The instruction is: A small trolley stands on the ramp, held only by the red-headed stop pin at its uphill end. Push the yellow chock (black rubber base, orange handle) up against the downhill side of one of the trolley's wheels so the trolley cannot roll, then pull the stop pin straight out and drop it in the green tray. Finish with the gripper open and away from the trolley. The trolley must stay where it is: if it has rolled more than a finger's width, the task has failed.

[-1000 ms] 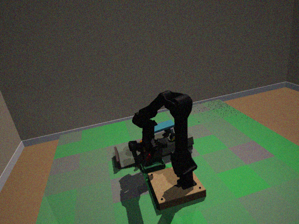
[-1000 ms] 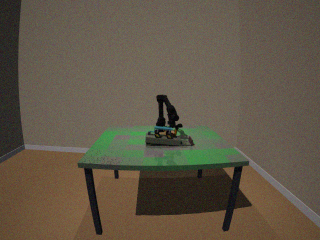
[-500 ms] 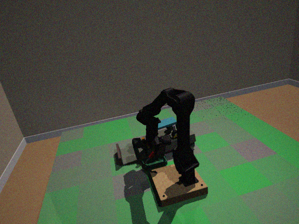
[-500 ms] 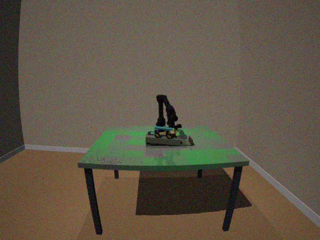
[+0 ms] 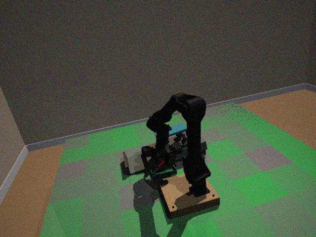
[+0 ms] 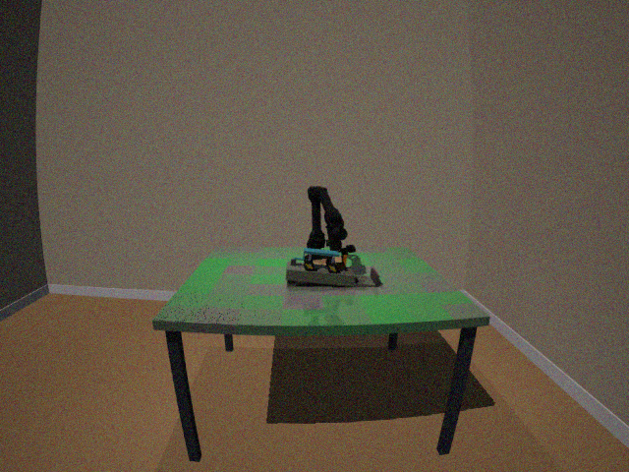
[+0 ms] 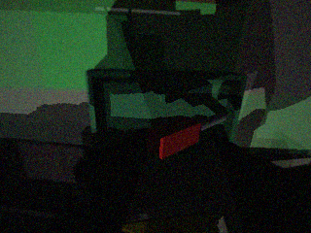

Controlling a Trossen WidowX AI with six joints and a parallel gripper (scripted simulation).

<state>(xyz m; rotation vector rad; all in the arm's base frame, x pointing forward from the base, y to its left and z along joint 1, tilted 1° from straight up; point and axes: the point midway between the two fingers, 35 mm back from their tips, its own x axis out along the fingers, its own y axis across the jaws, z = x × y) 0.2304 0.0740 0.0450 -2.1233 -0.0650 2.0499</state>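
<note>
Right now my gripper tip is 1 cm to the right of the red-headed stop pin and 1 cm above it. Also, from my gripper tip: dark green tray (5 cm below); then grey ramp (11 cm to the right, 10 cm ahead); then yellow chock (6 cm ahead, 4 cm above, 1 cm to the right).
</note>
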